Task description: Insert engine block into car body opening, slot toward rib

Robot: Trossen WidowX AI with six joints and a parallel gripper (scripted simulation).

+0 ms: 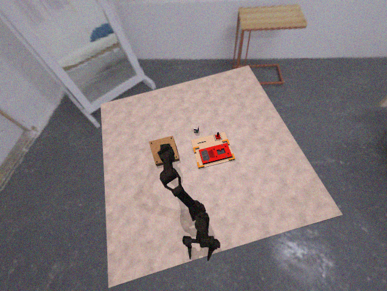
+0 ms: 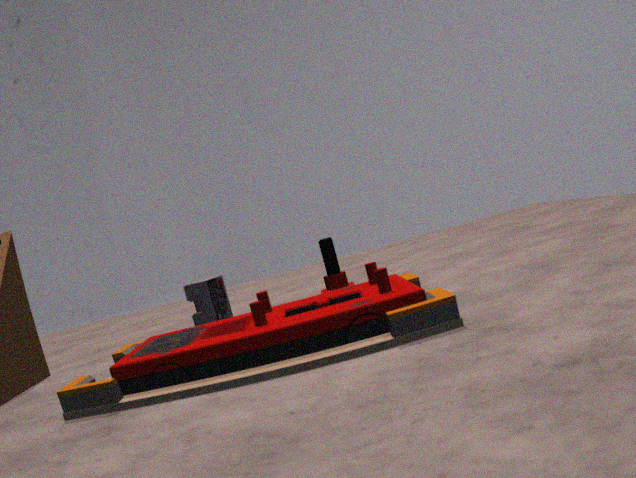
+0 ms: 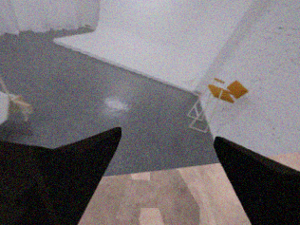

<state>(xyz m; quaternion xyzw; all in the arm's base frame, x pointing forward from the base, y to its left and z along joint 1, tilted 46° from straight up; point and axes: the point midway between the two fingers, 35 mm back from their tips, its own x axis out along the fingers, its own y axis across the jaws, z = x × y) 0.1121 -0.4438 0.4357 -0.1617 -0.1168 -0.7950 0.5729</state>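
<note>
My gripper tip is now 81 cm to the right of the grey engine block, 12 cm short of it and 4 cm above it.
</note>
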